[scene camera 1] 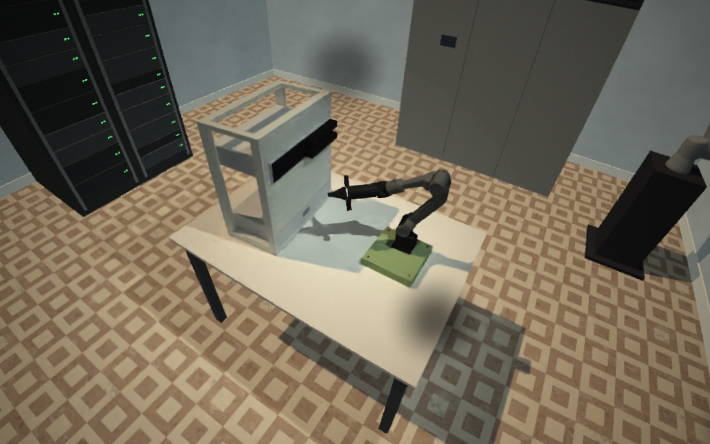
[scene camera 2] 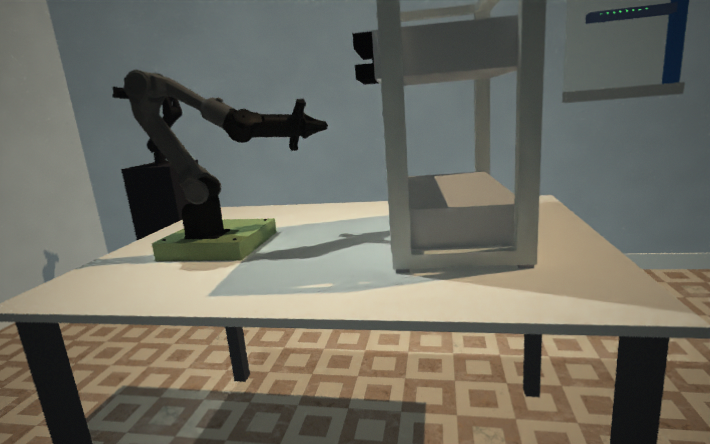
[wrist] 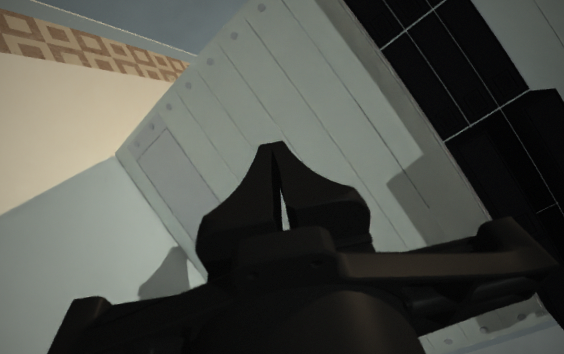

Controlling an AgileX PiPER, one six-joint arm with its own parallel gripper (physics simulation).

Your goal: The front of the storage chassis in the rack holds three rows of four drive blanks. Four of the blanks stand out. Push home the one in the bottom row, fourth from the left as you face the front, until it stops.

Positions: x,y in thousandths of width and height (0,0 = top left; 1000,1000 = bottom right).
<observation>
A pale rack shows in scene camera 1 (406,339), in scene camera 2 (665,472) and in the wrist view (820,287).
</observation>
